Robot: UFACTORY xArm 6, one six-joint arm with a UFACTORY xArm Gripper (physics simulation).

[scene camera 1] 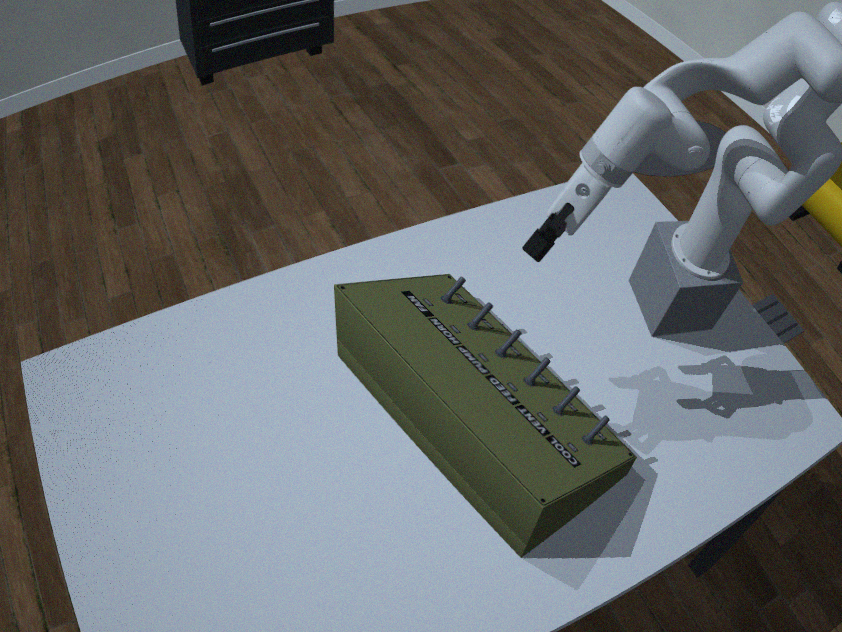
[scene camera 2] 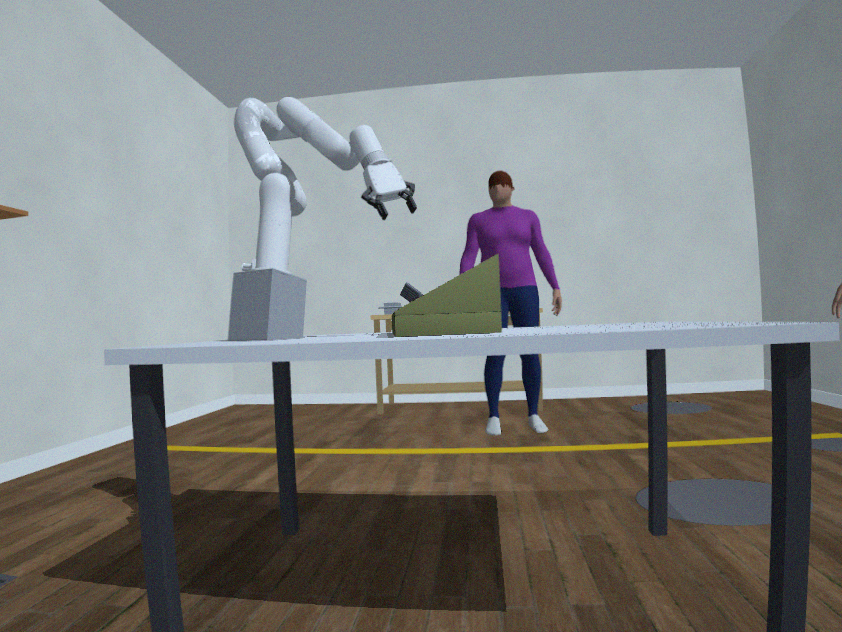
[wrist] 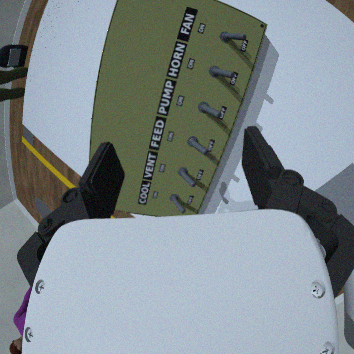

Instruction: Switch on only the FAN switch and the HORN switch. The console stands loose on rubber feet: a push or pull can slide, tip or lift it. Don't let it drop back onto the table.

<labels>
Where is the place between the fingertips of my gripper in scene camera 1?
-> At 541, 242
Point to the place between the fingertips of my gripper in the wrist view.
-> At 178, 150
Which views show the olive console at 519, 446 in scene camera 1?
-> Scene camera 1, scene camera 2 and the wrist view: all of them.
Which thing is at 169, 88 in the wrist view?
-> An olive console.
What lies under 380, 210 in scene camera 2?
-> My gripper.
</labels>
